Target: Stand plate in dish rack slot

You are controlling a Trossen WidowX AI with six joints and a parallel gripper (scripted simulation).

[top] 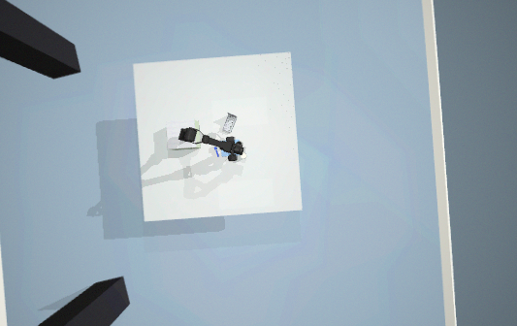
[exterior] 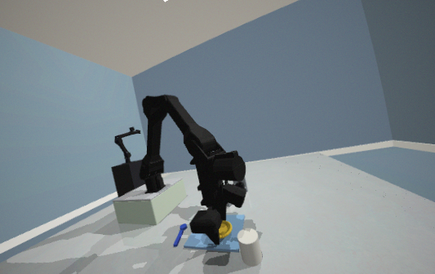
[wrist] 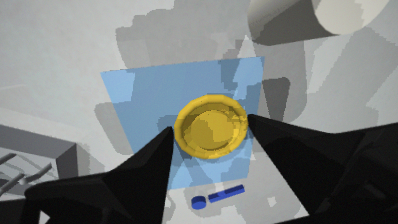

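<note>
Right now the dish rack is 210 mm to the left of my gripper tip, 30 mm ahead of it and 20 mm above it. From my gripper tip the other things lie so: white cup (80 mm ahead, 70 mm to the right, 20 mm above); then yellow plate (10 mm above); then blue spoon (130 mm behind, 20 mm to the left).
</note>
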